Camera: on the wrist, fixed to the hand. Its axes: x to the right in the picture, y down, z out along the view.
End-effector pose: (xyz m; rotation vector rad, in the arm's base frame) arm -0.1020 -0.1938 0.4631 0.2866 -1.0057 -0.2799
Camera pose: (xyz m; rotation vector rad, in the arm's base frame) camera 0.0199 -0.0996 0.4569 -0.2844 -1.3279 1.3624
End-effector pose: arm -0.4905 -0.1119 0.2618 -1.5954 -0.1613 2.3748
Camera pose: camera -0.4063 -0.2051 0.1723 0.6619 -1.1977 -1.8604
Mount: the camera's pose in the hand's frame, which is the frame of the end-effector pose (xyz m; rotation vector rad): 0.0231 0.0970 -0.1176 0.3870 -0.3348 1.6005
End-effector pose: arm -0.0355 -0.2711 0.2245 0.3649 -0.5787 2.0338
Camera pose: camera -0.1337 -0.2330 0.1119 -0.3581 0.5019 -2.3847
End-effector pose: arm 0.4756 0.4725 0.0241 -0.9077 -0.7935 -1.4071
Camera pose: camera 0.5655 0.3534 -0.0147 -1.0357 -0.3034 0.2904
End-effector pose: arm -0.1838 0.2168 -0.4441 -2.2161 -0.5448 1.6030
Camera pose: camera -0.0552 0.1378 -0.4757 1.5395 -1.4072 -1.8414
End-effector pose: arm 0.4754 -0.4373 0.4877 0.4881 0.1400 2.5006
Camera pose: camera 0.3628 -0.5034 0.4057 -0.8445 -0.0555 -1.9290
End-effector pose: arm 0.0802 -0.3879 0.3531 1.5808 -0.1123 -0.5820
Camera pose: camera 0.1768 -0.3020 0.4371 1.2280 -1.6270 0.4937
